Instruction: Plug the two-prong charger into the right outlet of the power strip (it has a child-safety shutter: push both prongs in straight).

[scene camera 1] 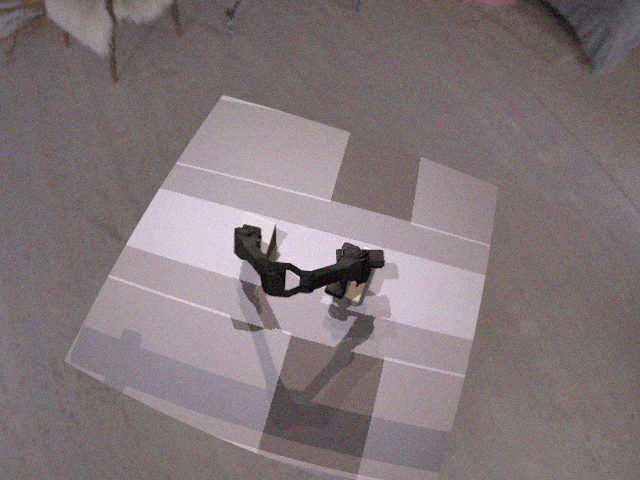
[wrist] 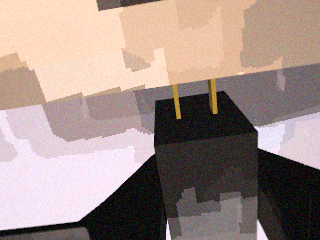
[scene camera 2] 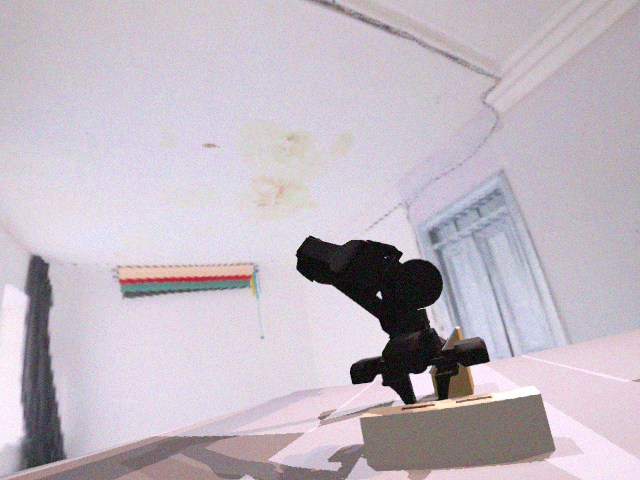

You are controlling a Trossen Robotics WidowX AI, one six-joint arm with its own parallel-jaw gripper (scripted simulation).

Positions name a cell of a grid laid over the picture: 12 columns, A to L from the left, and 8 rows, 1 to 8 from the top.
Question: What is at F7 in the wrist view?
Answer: The gripper.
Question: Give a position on a black two-prong charger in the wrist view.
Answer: H5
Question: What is the gripper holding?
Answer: A black two-prong charger.
